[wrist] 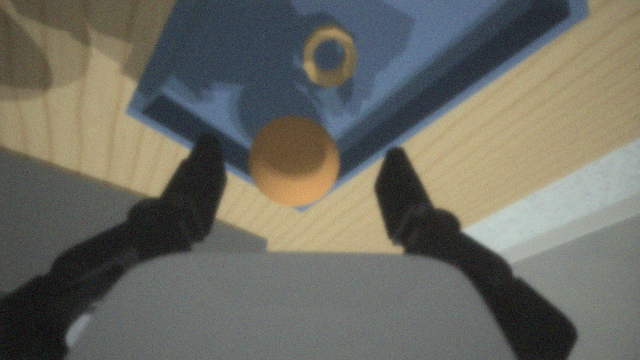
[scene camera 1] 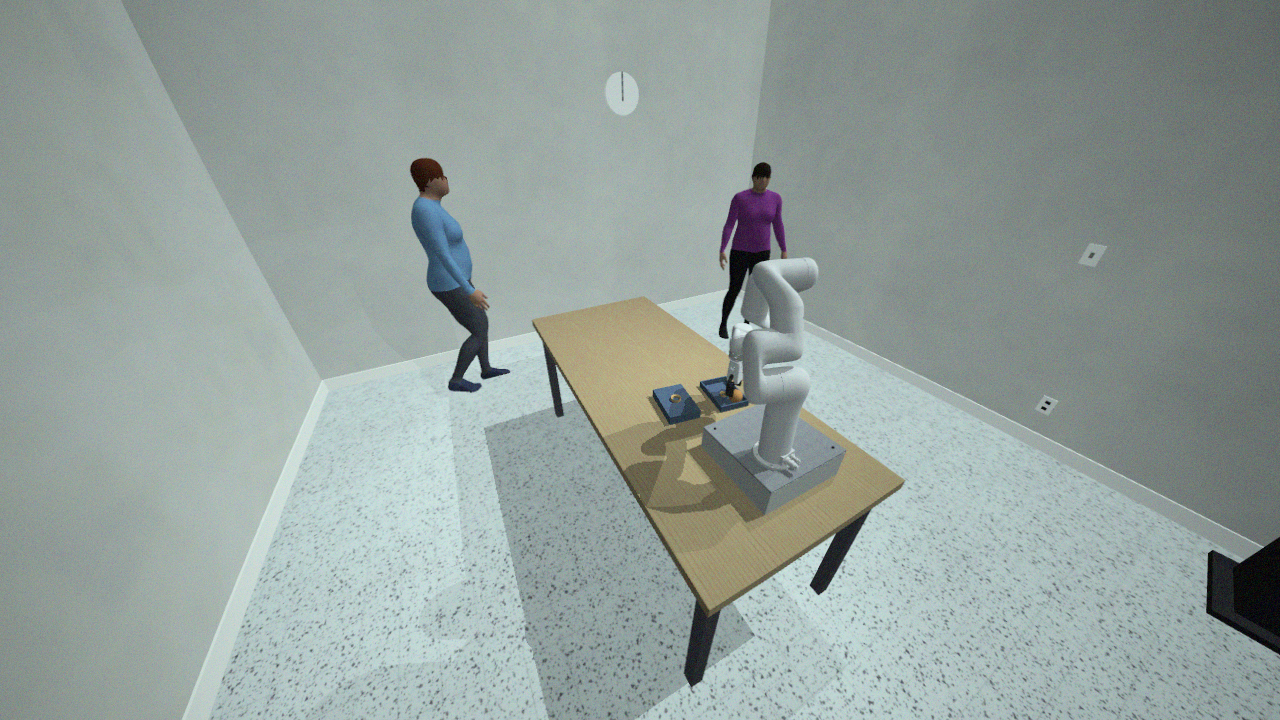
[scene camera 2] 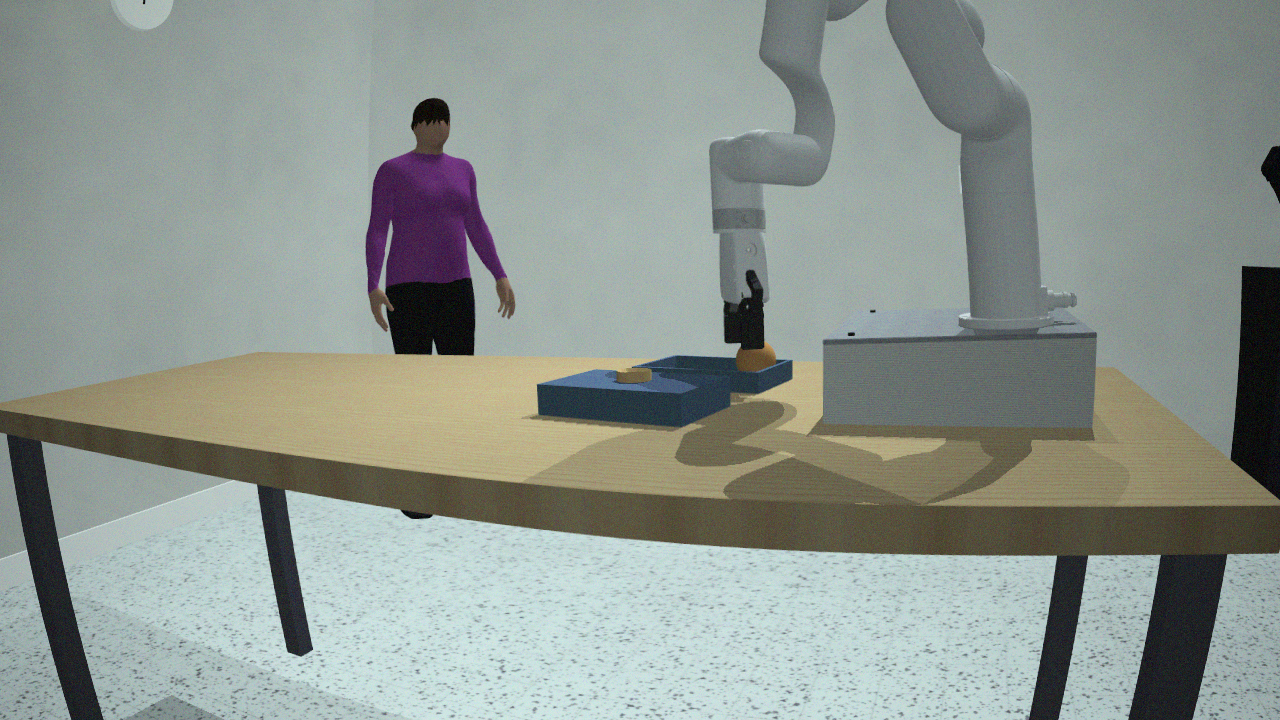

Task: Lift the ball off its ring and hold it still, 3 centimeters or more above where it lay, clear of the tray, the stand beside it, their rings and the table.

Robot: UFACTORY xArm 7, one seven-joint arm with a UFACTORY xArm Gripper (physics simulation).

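Where they show: gripper, fingertip midpoint: [wrist: 304, 162] [scene camera 1: 733, 390] [scene camera 2: 743, 346]; arm's base, link origin: [scene camera 1: 773, 455] [scene camera 2: 1006, 323].
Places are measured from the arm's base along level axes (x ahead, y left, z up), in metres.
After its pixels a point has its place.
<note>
The orange ball [scene camera 1: 737, 394] @(x 0.321, y -0.196, z -0.050 m) [scene camera 2: 757, 359] @(x 0.331, y -0.177, z -0.067 m) [wrist: 295, 167] @(x 0.352, y -0.200, z -0.048 m) rests in the near corner of the blue tray [scene camera 2: 775, 375] @(x 0.306, y -0.168, z -0.088 m) [wrist: 220, 45] @(x 0.371, y -0.143, z -0.101 m), on the robot base's side. The tray's tan ring [wrist: 330, 79] @(x 0.387, y -0.203, z -0.091 m) is empty, and the ball lies apart from it. My gripper [scene camera 2: 745, 345] @(x 0.354, y -0.204, z -0.052 m) [wrist: 304, 162] @(x 0.354, y -0.204, z -0.052 m) is wide open and empty, pointing down. In the wrist view its black fingers stand on both sides of the ball with gaps. In scene camera 2 the fingertips overlap the ball's top; their exact depth is unclear.
The blue stand [scene camera 1: 684, 411] @(x 0.379, y 0.036, z -0.067 m) [scene camera 2: 617, 407] @(x 0.459, y 0.083, z -0.087 m) beside the tray bears an empty tan ring [scene camera 2: 633, 377] @(x 0.452, y 0.036, z -0.060 m). The grey base block [scene camera 1: 760, 483] @(x -0.048, y 0.116, z -0.003 m) [scene camera 2: 957, 385] @(x 0.077, y 0.100, z -0.058 m) stands on the wooden table [scene camera 1: 608, 358] @(x 0.948, y 0.053, z -0.103 m) [scene camera 2: 358, 411] @(x 0.816, y 0.073, z -0.104 m). Two people [scene camera 1: 443, 250] [scene camera 1: 753, 223] stand beyond the table.
</note>
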